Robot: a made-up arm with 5 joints.
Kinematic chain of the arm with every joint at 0, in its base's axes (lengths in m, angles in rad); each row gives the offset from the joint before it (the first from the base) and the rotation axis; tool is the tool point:
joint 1: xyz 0 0 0.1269 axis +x
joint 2: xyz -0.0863 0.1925 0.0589 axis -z
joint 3: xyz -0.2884 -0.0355 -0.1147 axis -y
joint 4: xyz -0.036 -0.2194 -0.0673 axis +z
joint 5: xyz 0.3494 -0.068 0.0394 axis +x
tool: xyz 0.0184 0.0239 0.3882
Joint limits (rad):
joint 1: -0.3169..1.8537
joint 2: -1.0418..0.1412
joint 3: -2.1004..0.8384
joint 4: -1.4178..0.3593
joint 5: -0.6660..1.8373
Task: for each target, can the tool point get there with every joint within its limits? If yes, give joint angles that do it. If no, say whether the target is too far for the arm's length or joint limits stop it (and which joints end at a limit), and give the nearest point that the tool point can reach.
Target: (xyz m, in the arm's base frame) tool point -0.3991 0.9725 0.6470
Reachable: no: joint limits stop it (at a limit: joint 1, joint 2, joint 3, joint 5) | nearest point -0.3508 0.4609 0.3436 | short by 0.597 m
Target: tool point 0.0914 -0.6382 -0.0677
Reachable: yes | joints 0.3088 -0.5344 0.5456 -0.5619 1.4222
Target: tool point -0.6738 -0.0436 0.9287
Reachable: no: joint limits stop it (at a limit: joint 1, joint 2, joint 3) | nearest point -0.5031 -0.0822 0.5760 | short by 0.394 m
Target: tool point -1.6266 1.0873 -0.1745
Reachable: no: too far | nearest point -0.8057 0.4276 -0.1643 | short by 1.053 m
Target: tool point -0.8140 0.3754 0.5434
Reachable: no: joint limits stop it (at a limit: joint 1, joint 2, joint 3, joint 4) | nearest point -0.4453 0.2596 0.4628 | short by 0.395 m
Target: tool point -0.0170 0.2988 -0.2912
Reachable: yes | joints 1.2480 -0.1518 -1.7080 -0.0580 0.4717
